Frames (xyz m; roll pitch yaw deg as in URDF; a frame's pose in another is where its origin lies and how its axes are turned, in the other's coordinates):
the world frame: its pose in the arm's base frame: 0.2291 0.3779 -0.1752 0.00 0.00 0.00
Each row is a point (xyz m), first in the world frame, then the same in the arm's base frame.
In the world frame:
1: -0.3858 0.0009 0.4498
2: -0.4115 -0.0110 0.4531
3: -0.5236 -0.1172 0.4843
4: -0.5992 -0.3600 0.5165
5: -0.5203 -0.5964 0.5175
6: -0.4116 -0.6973 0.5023
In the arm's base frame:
1: -0.1567 0.3788 0.2746
2: -0.1824 0.3669 0.2779
3: -0.2945 0.2607 0.3091
4: -0.3701 0.0179 0.3413
5: -0.2912 -0.2185 0.3423
6: -0.1825 -0.3194 0.3271

